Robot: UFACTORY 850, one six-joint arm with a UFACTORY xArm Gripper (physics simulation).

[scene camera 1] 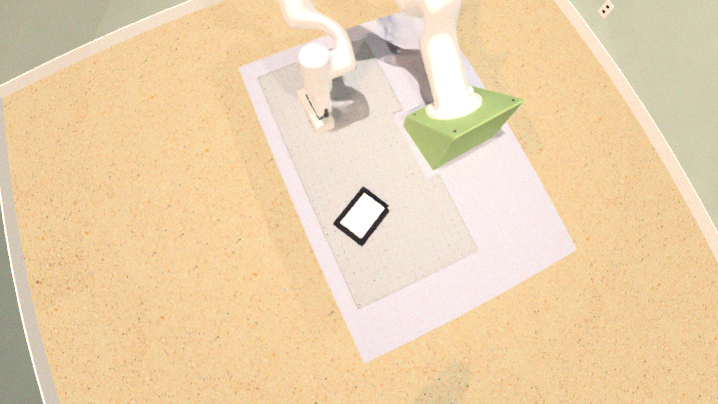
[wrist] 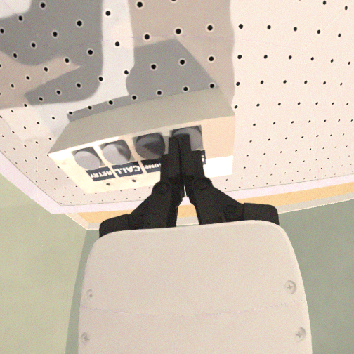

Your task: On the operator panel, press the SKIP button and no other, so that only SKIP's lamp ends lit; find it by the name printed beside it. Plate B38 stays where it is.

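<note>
The operator panel [scene camera 1: 325,126] [wrist: 218,140] is a pale box with a row of round grey buttons. In the wrist view, labels read RETRY [wrist: 101,174], CALL [wrist: 128,170] and a partly covered one ending in UME [wrist: 151,165]. The end button [wrist: 195,137] on the right has its label almost wholly hidden behind the fingers; a fragment shows beside them. My gripper [wrist: 181,148] is shut and empty, its tips over that end button; whether they touch it I cannot tell. No lamp looks clearly lit. A white plate with a black border [scene camera 1: 364,216] lies flat; no print on it is readable.
The panel stands on a grey perforated board [scene camera 1: 401,251] [wrist: 290,120], which lies on a pale lilac sheet [scene camera 1: 517,216]. The arm's base stands on a green wedge block [scene camera 1: 464,135] to the right of the panel in the scene view.
</note>
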